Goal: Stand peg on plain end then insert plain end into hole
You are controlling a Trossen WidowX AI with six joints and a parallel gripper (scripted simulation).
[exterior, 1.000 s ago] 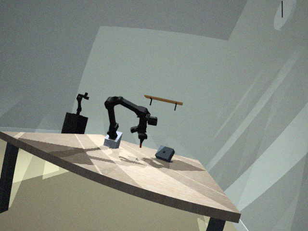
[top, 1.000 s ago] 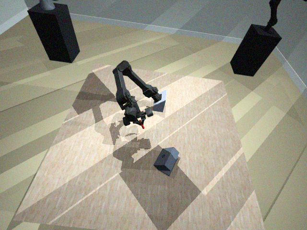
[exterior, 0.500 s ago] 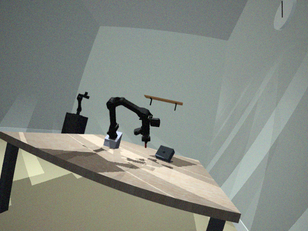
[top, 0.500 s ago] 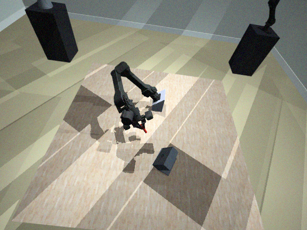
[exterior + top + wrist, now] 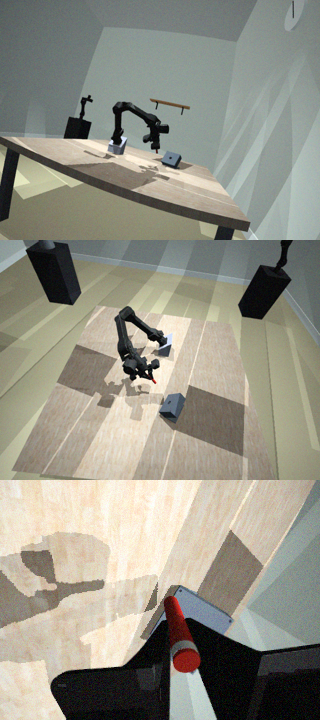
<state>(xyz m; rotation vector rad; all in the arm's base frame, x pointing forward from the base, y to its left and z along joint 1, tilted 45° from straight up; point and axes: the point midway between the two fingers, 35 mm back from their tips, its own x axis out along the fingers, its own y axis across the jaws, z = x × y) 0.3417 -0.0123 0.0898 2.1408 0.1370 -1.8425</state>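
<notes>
Now: gripper tip 140 mm to the right of the grey sloped panel, 120 mm short of it and 70 mm above it. Round my gripper tip: red peg 10 mm to the right, 10 mm above.
</notes>
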